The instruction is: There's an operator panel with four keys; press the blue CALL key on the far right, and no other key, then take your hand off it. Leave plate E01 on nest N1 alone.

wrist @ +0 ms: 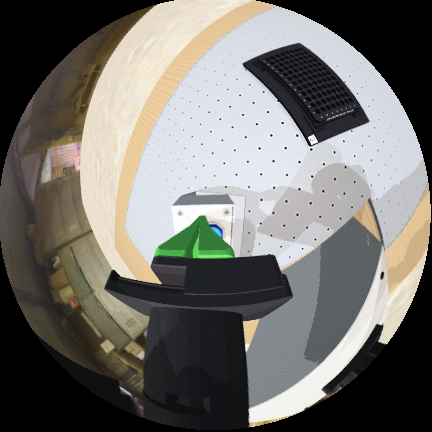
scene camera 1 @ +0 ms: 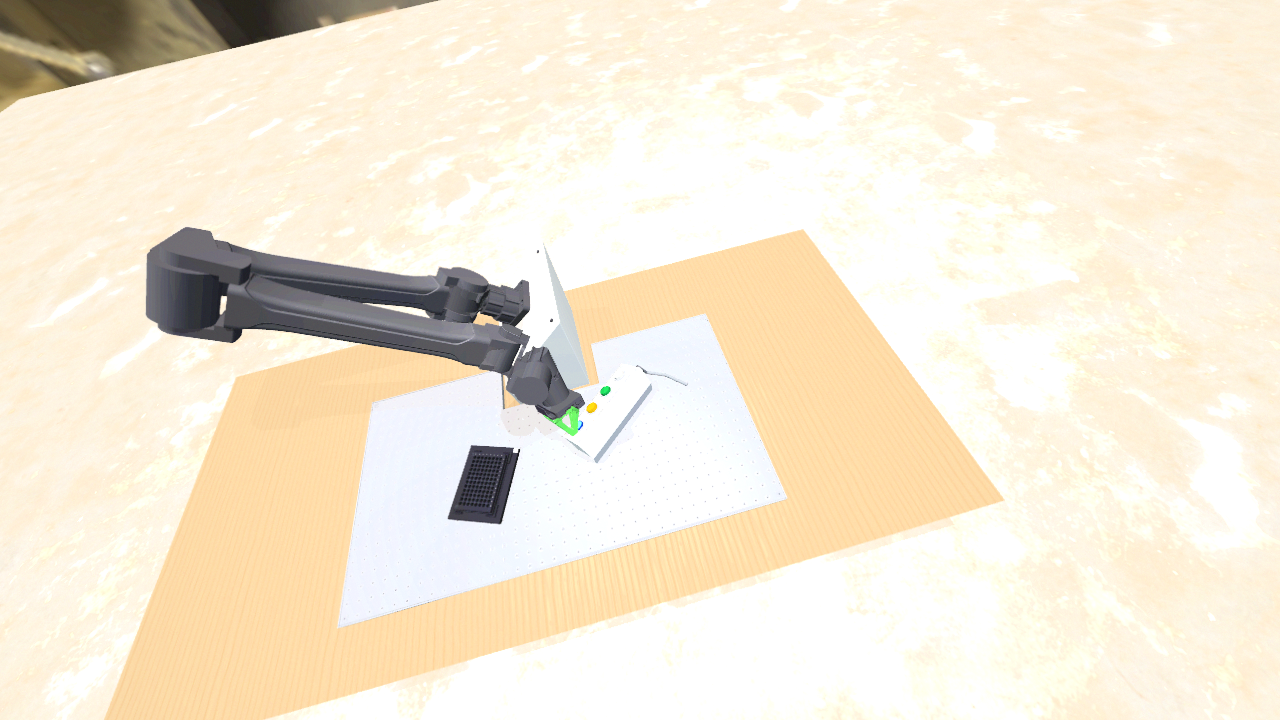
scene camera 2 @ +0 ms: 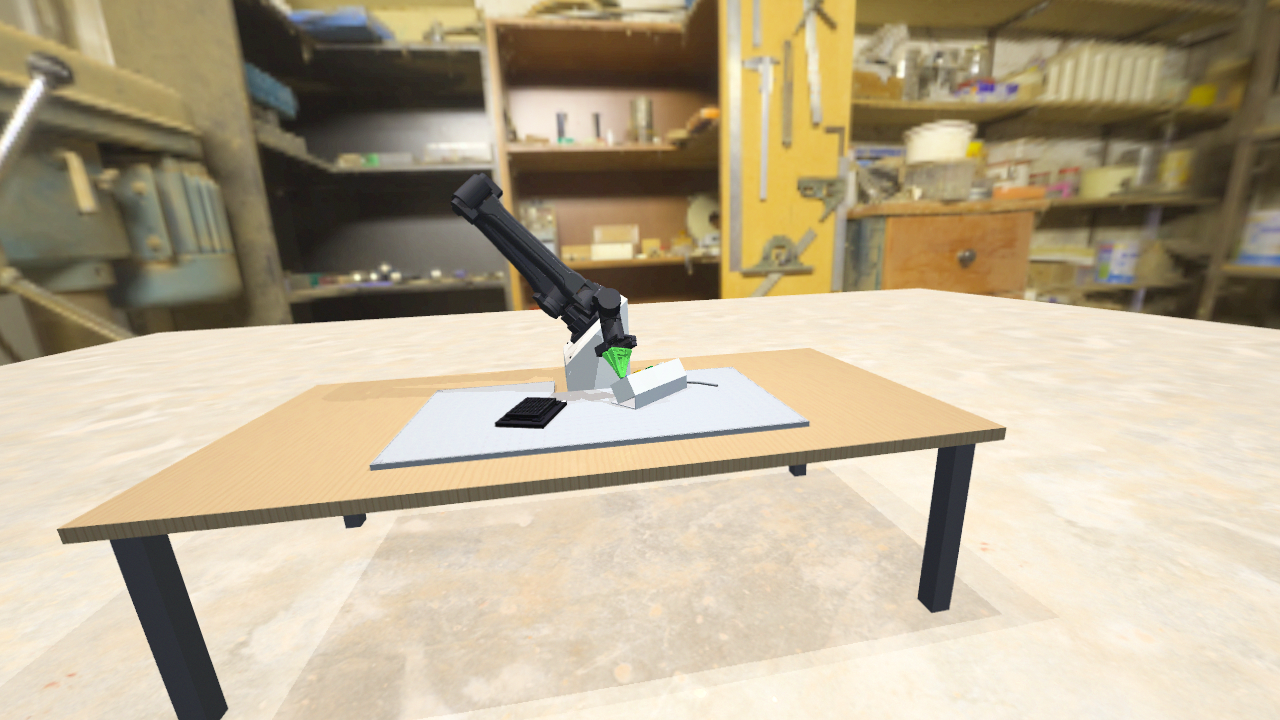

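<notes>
My gripper is shut and empty, its green fingertips down at the blue CALL key's end of the white operator panel. The blue CALL key is partly hidden by the fingers; whether they touch it or have pushed it down I cannot tell. The yellow key and green key show beyond the fingers in scene camera 1; I cannot make out the fourth key. The black plate E01 sits on the black nest N1.
The perforated light board lies on the wooden table. The white angled housing stands beside the arm, behind the panel. A grey cable runs from the panel's far end.
</notes>
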